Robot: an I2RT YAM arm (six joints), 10 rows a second.
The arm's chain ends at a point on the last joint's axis. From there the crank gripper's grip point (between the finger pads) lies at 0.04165 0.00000 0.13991 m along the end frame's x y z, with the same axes.
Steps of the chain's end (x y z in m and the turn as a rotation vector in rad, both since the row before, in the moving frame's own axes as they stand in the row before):
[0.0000 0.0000 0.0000 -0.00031 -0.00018 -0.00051]
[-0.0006 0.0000 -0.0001 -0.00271 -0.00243 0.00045]
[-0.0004 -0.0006 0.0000 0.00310 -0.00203 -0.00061]
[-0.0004 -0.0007 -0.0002 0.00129 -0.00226 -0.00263]
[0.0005 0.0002 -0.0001 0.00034 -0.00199 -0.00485]
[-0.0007 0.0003 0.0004 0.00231 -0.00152 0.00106]
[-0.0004 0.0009 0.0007 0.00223 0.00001 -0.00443]
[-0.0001 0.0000 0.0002 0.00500 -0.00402 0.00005]
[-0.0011 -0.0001 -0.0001 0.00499 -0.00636 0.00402]
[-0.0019 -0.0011 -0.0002 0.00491 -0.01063 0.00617]
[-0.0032 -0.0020 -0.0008 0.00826 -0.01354 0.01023]
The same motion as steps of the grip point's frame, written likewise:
[0.0000 0.0000 0.0000 -0.00031 -0.00018 -0.00051]
[-0.0009 0.0004 0.0000 -0.00271 -0.00243 0.00045]
[-0.0007 -0.0011 0.0001 0.00310 -0.00203 -0.00061]
[-0.0007 -0.0010 -0.0001 0.00129 -0.00226 -0.00263]
[0.0002 0.0000 0.0000 0.00034 -0.00199 -0.00485]
[-0.0009 0.0000 0.0005 0.00231 -0.00152 0.00106]
[-0.0004 0.0004 0.0007 0.00223 0.00001 -0.00443]
[-0.0007 -0.0007 0.0004 0.00500 -0.00402 0.00005]
[-0.0020 -0.0006 0.0002 0.00499 -0.00636 0.00402]
[-0.0034 -0.0015 0.0002 0.00491 -0.01063 0.00617]
[-0.0051 -0.0027 -0.0003 0.00826 -0.01354 0.01023]

